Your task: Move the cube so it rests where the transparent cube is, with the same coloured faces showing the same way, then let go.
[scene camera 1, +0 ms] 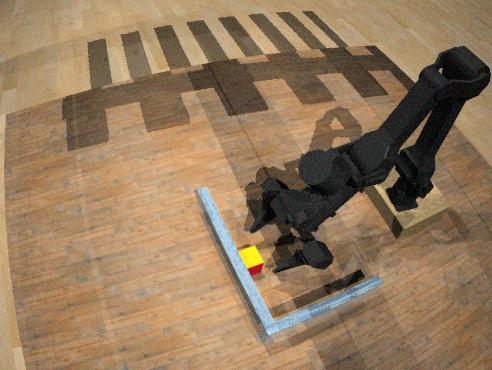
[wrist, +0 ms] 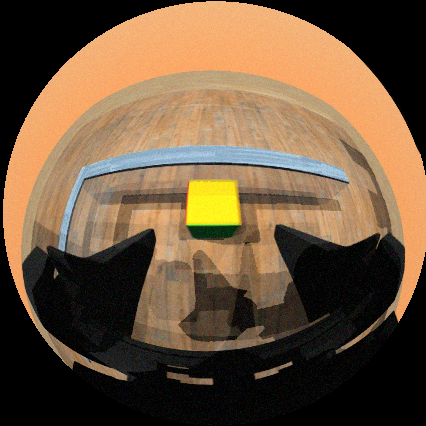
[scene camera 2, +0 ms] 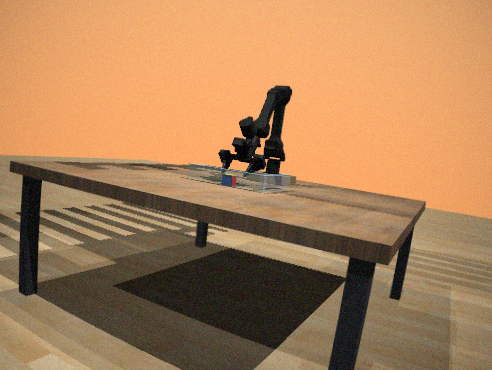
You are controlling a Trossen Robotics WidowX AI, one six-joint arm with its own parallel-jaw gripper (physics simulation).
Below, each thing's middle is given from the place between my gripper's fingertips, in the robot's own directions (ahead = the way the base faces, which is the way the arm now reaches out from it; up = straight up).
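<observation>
The L-shaped rail (scene camera 1: 268,330) sits 5 cm behind my hand, and it is also 1 cm to the right of my hand and 1 cm below it. As for the transparent cube (wrist: 207,216), I find it 3 cm ahead of my hand, 1 cm to the left of it and 2 cm below it.
</observation>
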